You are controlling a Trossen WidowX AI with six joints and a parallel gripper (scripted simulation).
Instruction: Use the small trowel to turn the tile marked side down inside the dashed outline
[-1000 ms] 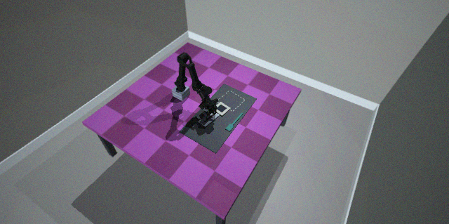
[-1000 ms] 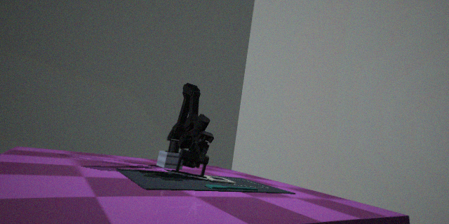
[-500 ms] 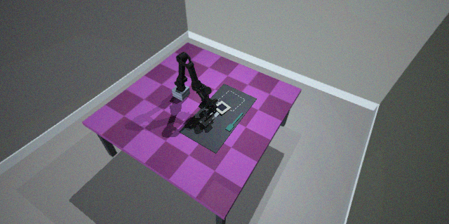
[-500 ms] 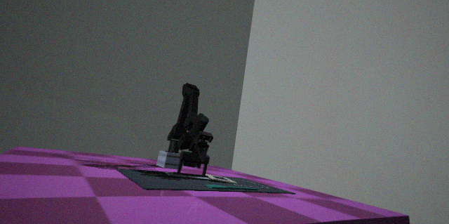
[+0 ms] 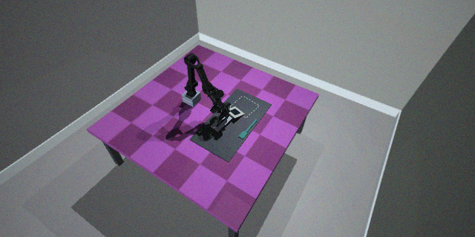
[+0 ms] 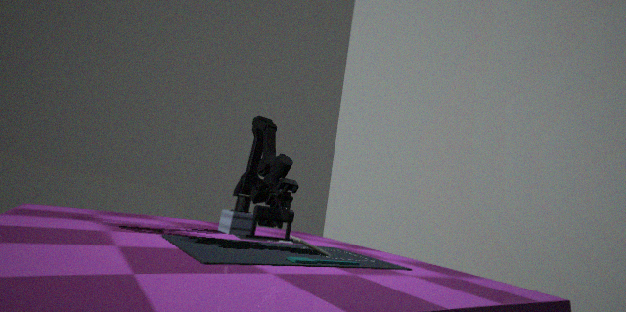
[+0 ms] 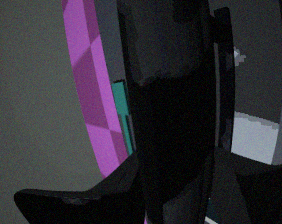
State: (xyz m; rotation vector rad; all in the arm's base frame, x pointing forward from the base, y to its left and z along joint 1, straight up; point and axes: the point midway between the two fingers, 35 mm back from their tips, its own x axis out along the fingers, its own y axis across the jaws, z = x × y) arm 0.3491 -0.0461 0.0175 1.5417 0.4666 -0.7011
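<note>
The tile lies 110 mm to the left of my gripper tip and 50 mm below it. Round my gripper tip: tool-shaped bar: 160 mm ahead, 10 mm to the left, 70 mm below; dark mat: 30 mm ahead, 40 mm to the left, 90 mm below; trowel: 30 mm behind, 10 mm below.
</note>
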